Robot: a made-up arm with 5 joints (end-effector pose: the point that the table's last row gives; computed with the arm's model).
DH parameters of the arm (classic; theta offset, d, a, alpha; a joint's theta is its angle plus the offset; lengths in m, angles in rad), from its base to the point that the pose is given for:
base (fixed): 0 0.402 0.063 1.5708
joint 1: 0 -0.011 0.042 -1.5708
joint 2: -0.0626 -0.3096 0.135 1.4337
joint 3: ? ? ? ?
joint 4: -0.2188 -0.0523 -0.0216 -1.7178
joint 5: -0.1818 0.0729 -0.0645 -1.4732
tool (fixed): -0.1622 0.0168 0 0
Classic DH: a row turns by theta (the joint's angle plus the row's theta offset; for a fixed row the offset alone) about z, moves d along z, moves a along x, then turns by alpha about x.
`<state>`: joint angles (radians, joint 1 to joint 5).
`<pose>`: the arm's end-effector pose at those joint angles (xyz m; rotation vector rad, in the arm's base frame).
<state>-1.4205 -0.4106 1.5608 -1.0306 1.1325</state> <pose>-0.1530 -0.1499 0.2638 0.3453 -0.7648 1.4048</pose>
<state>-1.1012 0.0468 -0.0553 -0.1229 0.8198</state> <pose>-0.1273 -0.1216 0.1622 0.2671 0.3991 0.0964</pose>
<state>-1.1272 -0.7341 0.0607 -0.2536 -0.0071</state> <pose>-0.1409 -0.1464 0.2962 -0.3238 1.1062 -0.3991</pose>
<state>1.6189 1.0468 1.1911 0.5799 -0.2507</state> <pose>0.4116 -0.0232 0.5507 -0.0172 -1.9991 1.1698</pose>
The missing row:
joint 3: 0.1135 0.0275 0.0063 1.7876
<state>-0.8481 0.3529 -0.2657 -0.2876 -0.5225</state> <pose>0.0537 -0.0678 0.1179 -0.0429 1.5791 0.6647</pose>
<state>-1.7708 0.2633 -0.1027 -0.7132 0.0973</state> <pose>-0.2047 -0.1003 0.2373 0.8323 1.6218 0.7054</pose>
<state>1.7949 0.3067 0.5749 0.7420 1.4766</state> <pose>0.3791 -0.0472 0.6094 -0.4700 2.5538 -0.0005</pose>
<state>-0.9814 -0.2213 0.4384 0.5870 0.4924</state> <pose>-0.1722 -0.0697 0.1957 -0.2892 0.1034 -0.5997</pose>
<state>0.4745 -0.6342 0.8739 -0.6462 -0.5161</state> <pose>0.1739 -0.1295 0.2067 -0.6457 -0.6245 -0.3185</pose>
